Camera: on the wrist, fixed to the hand. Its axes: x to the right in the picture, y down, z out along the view.
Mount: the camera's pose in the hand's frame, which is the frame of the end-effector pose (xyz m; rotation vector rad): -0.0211 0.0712 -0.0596 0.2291 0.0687 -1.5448
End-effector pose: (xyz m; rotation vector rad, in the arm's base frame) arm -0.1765 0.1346 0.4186 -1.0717 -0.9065 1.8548
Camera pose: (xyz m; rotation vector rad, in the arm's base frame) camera -0.1356 0.0966 0.3415 -0.0694 -0.9715 0.5640
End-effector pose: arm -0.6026 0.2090 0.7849 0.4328 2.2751 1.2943
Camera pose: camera -0.6155 0.1919 0.8777 -1.1243 1.8645 0.2133
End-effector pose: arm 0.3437 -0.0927 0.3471 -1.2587 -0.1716 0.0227
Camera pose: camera 0.3368 -0.1294 0.2595 -0.6352 -1.0031 -1.2825
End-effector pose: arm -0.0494 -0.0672 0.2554 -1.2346 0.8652 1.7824
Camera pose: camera -0.0829 -0.1558 0.2648 -1.2059 -0.0257 0.3739
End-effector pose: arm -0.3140 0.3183 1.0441 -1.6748 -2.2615 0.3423
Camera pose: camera -0.2227 0.3193 1.0710 0.3935 -2.5493 0.1120
